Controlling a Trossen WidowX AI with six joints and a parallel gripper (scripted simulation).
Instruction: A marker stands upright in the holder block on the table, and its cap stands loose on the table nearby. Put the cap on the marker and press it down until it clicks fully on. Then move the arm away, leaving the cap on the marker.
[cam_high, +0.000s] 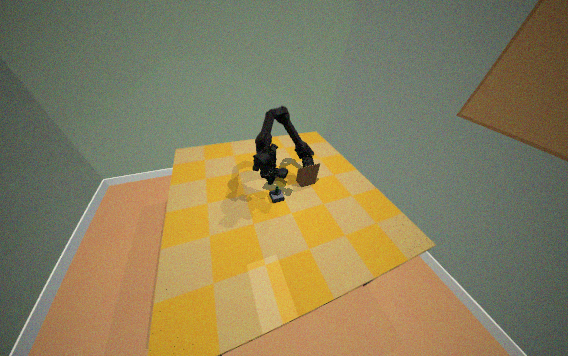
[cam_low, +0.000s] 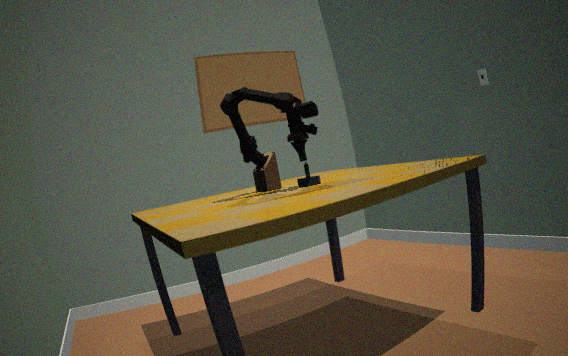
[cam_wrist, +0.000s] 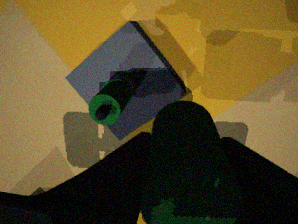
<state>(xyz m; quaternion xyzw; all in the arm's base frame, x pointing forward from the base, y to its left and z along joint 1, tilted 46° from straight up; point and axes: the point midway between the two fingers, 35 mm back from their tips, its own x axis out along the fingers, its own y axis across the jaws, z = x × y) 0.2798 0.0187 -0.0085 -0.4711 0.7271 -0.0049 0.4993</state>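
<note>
Right now the holder block is 10 cm below my gripper tip, 3 cm to the left of it and 3 cm behind it. From my gripper tip the other things lie so: green cap: 1 cm above.
</note>
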